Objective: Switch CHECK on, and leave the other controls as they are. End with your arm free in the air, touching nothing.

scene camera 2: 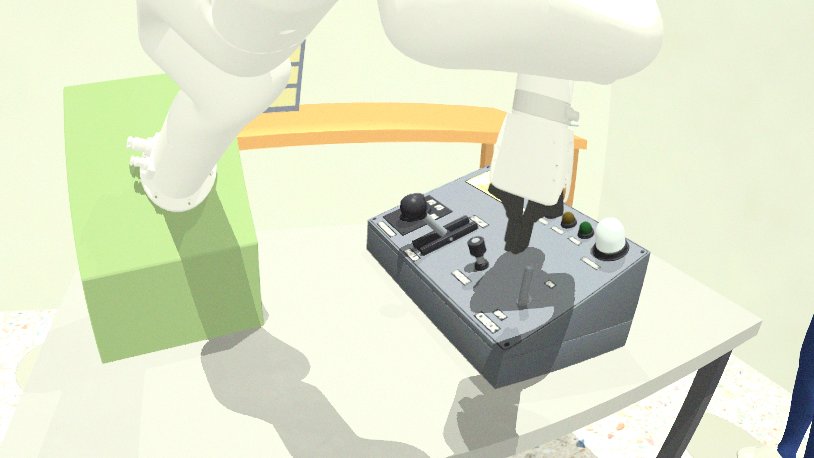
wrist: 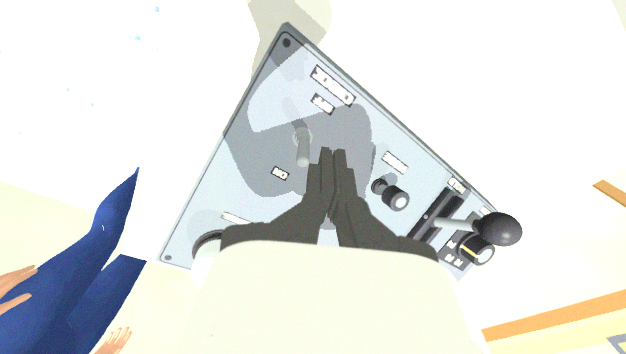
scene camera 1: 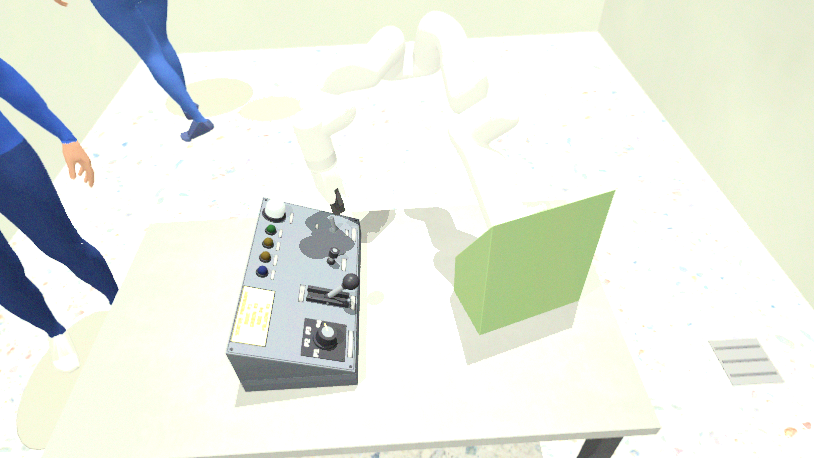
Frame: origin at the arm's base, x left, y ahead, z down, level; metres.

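Seen in the pictures: gripper, between the fingertips: (scene camera 2: pixel 514 251) (wrist: pixel 328 163) (scene camera 1: pixel 339 212); arm's base, origin of its link: (scene camera 2: pixel 177 168) (scene camera 1: pixel 511 232).
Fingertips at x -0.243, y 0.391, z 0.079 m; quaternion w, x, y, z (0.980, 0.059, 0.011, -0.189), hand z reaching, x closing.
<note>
Offsets run from my fingertips to a thing's top centre. "*": to the spot under its first point.
The grey control panel (scene camera 1: pixel 296 262) (scene camera 2: pixel 449 296) (wrist: pixel 210 185) stands on the table. Its CHECK toggle @(dx -0.010, dy +0.023, dz +0.022 m) (scene camera 1: pixel 332 223) (scene camera 2: pixel 526 284) (wrist: pixel 302 150) is a thin grey lever between the OFF label @(* dx -0.003, dy -0.010, dz +0.086 m) (scene camera 2: pixel 499 313) (wrist: pixel 323 104) and the ON label @(* dx -0.015, dy +0.069, dz +0.053 m) (scene camera 2: pixel 550 283) (wrist: pixel 280 173). It appears to lean toward the ON label. My gripper (scene camera 1: pixel 339 210) (scene camera 2: pixel 516 250) (wrist: pixel 328 163) is shut and empty. Its fingertips are above the panel, beside the toggle on the MODE side, with a small gap showing in scene camera 2. The gripper's shadow covers the toggle's base.
The MODE stick @(dx +0.110, dy +0.035, dz +0.025 m) (scene camera 1: pixel 334 252) (scene camera 2: pixel 477 246) (wrist: pixel 398 200), black-ball lever @(dx +0.236, dy -0.008, dz -0.005 m) (scene camera 1: pixel 350 281) (scene camera 2: pixel 413 206) (wrist: pixel 500 229) and rotary dial @(dx +0.348, dy +0.063, dz +0.033 m) (scene camera 1: pixel 326 336) (wrist: pixel 476 249) line the panel. A white dome @(* dx -0.014, dy +0.165, dz -0.025 m) (scene camera 1: pixel 275 210) (scene camera 2: pixel 610 236) stands at its corner. A green block (scene camera 1: pixel 529 267) (scene camera 2: pixel 113 227) carries the arm's base. Two people stand beyond the table.
</note>
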